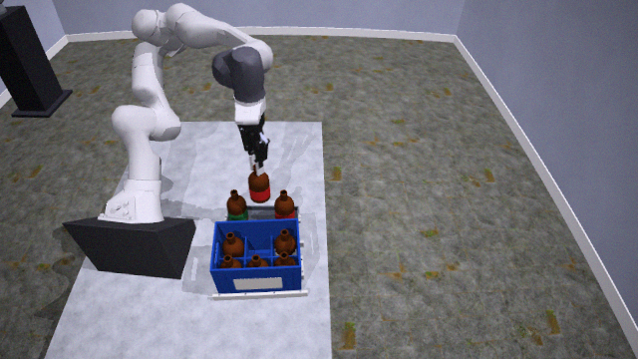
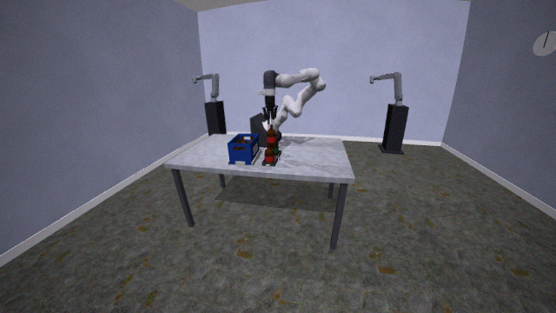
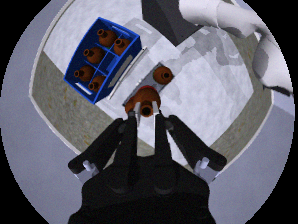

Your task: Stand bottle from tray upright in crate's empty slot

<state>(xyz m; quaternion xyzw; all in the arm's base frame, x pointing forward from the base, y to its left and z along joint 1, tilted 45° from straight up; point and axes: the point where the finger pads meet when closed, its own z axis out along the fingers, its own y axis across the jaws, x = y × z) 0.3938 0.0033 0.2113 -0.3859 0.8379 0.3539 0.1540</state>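
The bottle lies 90 mm below my hand. Also, from my hand: dark tray 280 mm below; crate 230 mm to the right, 210 mm below, 20 mm ahead.
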